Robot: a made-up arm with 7 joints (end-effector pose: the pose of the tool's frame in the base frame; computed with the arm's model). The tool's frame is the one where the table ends. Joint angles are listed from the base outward.
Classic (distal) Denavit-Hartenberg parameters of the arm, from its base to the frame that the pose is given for. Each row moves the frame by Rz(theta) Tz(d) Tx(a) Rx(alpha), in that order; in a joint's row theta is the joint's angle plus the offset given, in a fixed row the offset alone. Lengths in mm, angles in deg.
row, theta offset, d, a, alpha
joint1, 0, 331.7, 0, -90
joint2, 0, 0, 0, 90
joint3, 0, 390.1, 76, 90
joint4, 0, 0, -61.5, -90
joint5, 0, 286.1, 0, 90
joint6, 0, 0, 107, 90
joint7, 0, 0, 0, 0
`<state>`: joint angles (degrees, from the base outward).
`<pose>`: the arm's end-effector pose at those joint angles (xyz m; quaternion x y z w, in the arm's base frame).
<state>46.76 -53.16 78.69 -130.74 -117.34 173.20 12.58</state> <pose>-0.3606 0.0882 0.4292 -0.4682 0.5997 0.5526 0.3404</pose>
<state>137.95 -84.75 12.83 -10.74 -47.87 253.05 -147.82</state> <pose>0.4123 -0.4110 0.4086 0.7206 -0.5660 0.2350 0.3244</pose>
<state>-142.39 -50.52 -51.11 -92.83 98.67 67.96 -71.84</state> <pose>-0.0995 0.3480 0.8593 0.4933 -0.1423 0.5698 0.6417</pose>
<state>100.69 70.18 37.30 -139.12 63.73 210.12 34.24</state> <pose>-0.1847 0.3358 0.1511 0.9692 0.2234 -0.0474 0.0927</pose>
